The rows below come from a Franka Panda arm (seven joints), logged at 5 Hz.
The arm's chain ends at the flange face. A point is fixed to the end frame.
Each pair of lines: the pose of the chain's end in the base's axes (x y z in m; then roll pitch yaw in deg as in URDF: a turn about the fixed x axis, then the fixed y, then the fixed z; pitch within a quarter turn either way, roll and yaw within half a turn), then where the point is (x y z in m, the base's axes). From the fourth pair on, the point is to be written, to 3 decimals.
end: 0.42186 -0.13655 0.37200 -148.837 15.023 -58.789
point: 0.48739 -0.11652 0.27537
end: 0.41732 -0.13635 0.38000 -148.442 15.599 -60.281
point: 0.48346 -0.11700 0.28365
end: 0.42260 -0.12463 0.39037 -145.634 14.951 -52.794
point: 0.49023 -0.09581 0.29748
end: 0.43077 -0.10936 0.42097 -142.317 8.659 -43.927
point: 0.504 -0.074 0.335
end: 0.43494 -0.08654 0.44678 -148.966 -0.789 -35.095
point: 0.508 -0.057 0.358
